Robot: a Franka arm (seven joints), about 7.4 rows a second.
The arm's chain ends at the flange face. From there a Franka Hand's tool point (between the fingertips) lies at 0.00 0.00 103.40 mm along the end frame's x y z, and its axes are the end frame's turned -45 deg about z.
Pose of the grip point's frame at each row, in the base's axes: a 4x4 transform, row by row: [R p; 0 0 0 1], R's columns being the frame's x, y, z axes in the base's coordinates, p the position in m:
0.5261 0.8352 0.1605 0.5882; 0.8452 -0.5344 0.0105 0.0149; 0.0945 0.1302 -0.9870 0.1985; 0 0 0 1
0.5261 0.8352 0.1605 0.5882; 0.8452 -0.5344 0.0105 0.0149; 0.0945 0.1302 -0.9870 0.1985; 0 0 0 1
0.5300 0.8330 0.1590 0.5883; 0.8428 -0.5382 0.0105 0.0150; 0.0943 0.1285 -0.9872 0.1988; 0 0 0 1
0.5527 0.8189 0.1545 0.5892; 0.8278 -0.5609 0.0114 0.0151; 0.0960 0.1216 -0.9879 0.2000; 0 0 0 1
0.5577 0.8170 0.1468 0.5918; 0.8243 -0.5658 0.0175 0.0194; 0.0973 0.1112 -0.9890 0.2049; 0 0 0 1
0.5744 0.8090 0.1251 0.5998; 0.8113 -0.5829 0.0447 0.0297; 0.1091 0.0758 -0.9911 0.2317; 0 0 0 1
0.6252 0.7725 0.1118 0.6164; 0.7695 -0.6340 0.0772 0.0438; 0.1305 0.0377 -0.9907 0.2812; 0 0 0 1
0.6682 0.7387 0.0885 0.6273; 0.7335 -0.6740 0.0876 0.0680; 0.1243 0.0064 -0.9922 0.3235; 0 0 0 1
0.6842 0.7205 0.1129 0.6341; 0.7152 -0.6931 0.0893 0.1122; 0.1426 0.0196 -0.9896 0.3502; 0 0 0 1
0.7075 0.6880 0.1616 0.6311; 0.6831 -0.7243 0.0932 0.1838; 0.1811 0.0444 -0.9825 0.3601; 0 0 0 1
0.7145 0.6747 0.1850 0.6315; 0.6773 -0.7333 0.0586 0.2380; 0.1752 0.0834 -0.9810 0.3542; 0 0 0 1
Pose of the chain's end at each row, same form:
0.9626 0.2186 0.1605 0.5716; 0.2198 -0.9755 0.0105 0.0138; 0.1589 0.0252 -0.9870 0.3006; 0 0 0 1
0.9626 0.2186 0.1605 0.5716; 0.2198 -0.9755 0.0105 0.0138; 0.1589 0.0252 -0.9870 0.3006; 0 0 0 1
0.9638 0.2143 0.1590 0.5719; 0.2154 -0.9765 0.0105 0.0139; 0.1575 0.0242 -0.9872 0.3009; 0 0 0 1
0.9699 0.1882 0.1545 0.5732; 0.1887 -0.9820 0.0114 0.0139; 0.1539 0.0181 -0.9879 0.3021; 0 0 0 1
0.9721 0.1834 0.1468 0.5766; 0.1828 -0.9829 0.0175 0.0176; 0.1474 0.0098 -0.9890 0.3072; 0 0 0 1
0.9782 0.1659 0.1251 0.5869; 0.1615 -0.9858 0.0447 0.0251; 0.1307 -0.0235 -0.9911 0.3342; 0 0 0 1
0.9883 0.1042 0.1118 0.6048; 0.0958 -0.9924 0.0772 0.0358; 0.1189 -0.0656 -0.9907 0.3836; 0 0 0 1
0.9948 0.0499 0.0885 0.6181; 0.0421 -0.9953 0.0876 0.0589; 0.0924 -0.0834 -0.9922 0.4261; 0 0 0 1
0.9933 0.0257 0.1129 0.6224; 0.0156 -0.9958 0.0893 0.1030; 0.1147 -0.0870 -0.9896 0.4525; 0 0 0 1
0.9868 -0.0138 0.1616 0.6144; -0.0291 -0.9952 0.0932 0.1742; 0.1595 -0.0967 -0.9825 0.4617; 0 0 0 1
0.9823 -0.0281 0.1850 0.6124; -0.0396 -0.9974 0.0586 0.2319; 0.1829 -0.0649 -0.9810 0.4556; 0 0 0 1

